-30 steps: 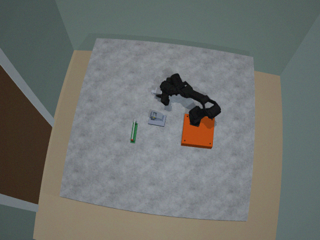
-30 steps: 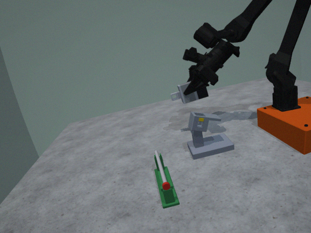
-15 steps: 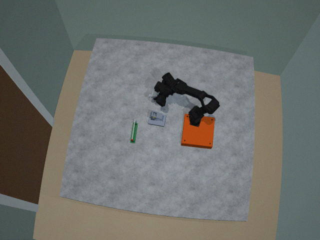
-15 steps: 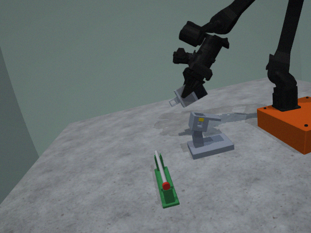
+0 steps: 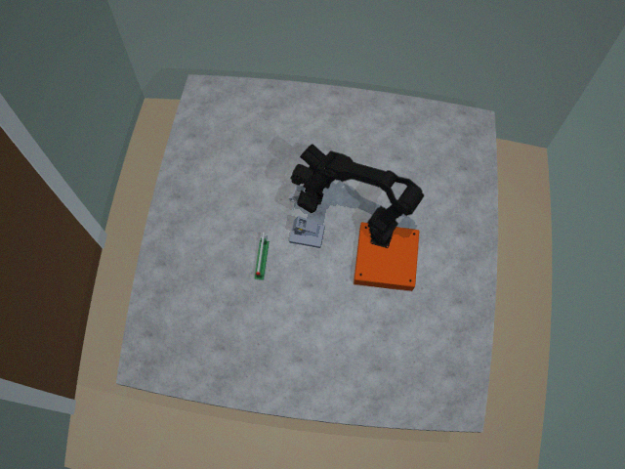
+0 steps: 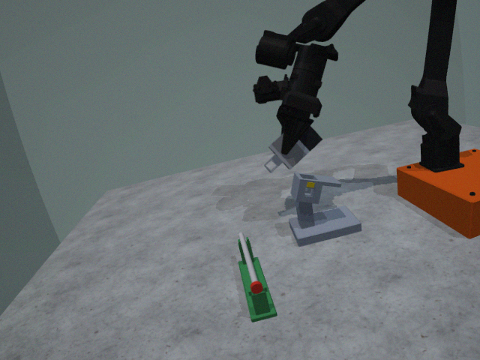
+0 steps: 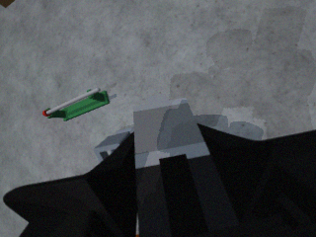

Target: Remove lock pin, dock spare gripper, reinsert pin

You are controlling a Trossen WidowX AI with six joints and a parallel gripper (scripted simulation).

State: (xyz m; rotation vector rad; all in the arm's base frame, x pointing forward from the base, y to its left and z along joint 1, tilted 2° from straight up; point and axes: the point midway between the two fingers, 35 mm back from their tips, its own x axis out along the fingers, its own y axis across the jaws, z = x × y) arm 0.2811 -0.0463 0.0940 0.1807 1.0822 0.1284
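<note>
The grey mount is 4 cm behind my gripper tip, 8 cm to the left of it and 7 cm below it. The rest, counted from my gripper tip: spare gripper: 1 cm behind, 1 cm above; then green cradle: 8 cm ahead, 21 cm to the left, 10 cm below.
</note>
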